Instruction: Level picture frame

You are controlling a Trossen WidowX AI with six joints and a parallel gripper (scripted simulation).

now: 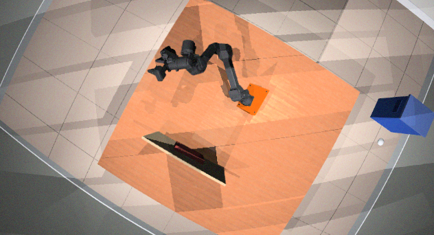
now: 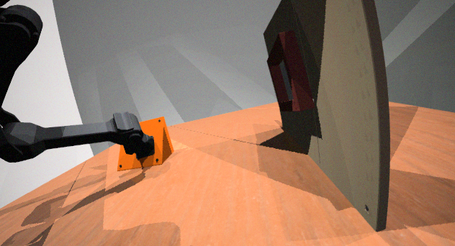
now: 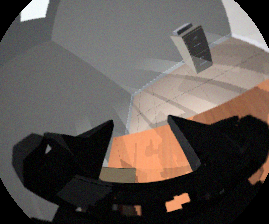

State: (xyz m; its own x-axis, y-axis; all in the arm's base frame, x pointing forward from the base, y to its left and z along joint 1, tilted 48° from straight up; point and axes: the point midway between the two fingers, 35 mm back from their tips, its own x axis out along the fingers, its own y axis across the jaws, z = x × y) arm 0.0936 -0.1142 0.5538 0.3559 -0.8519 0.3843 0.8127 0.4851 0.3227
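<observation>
Right now the dark red picture frame is 34 cm ahead of my gripper tip, 33 cm to the left of it and 17 cm below it. From my gripper tip the other things lie so: upright wall panel 35 cm ahead, 33 cm to the left, 18 cm below.
</observation>
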